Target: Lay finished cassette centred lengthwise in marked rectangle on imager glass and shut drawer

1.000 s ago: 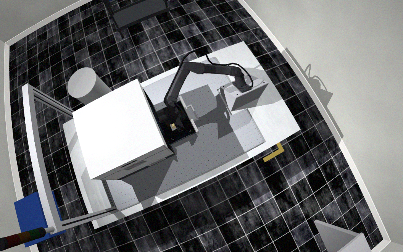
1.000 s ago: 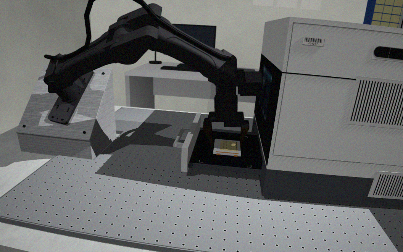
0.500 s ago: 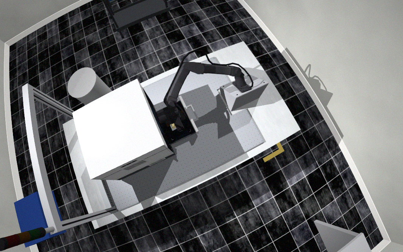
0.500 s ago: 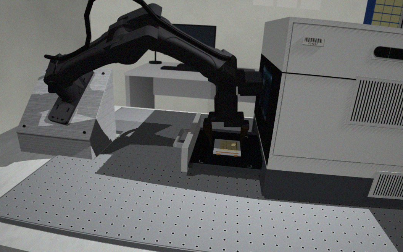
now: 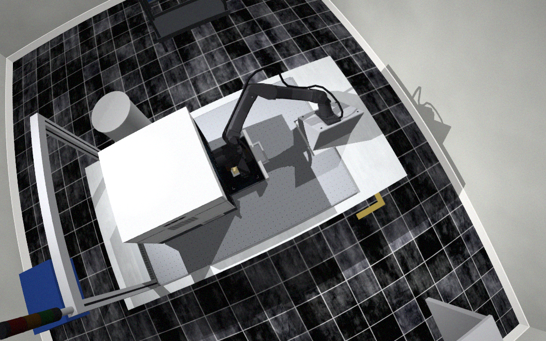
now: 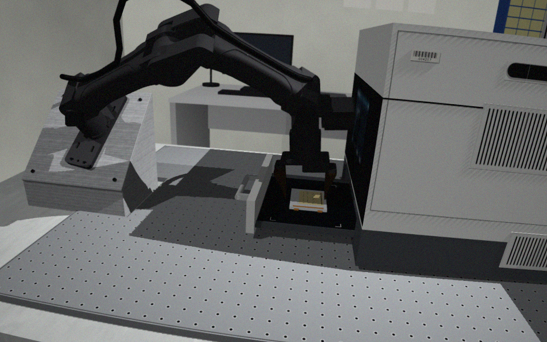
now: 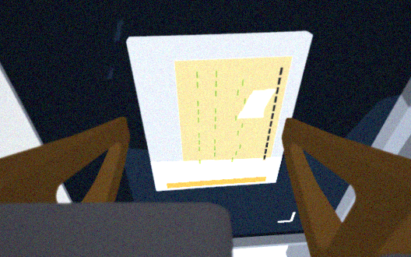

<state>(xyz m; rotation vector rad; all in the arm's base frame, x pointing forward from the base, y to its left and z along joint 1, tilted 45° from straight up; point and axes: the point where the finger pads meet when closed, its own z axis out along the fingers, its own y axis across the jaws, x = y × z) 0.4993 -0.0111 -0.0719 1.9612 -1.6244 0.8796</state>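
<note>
Now: hand 1 cm short of the finished cassette and 1 cm above it. Also, from my hand: drawer 1 cm ahead, 1 cm below; frame rail 67 cm ahead, 8 cm to the left, 54 cm above.
</note>
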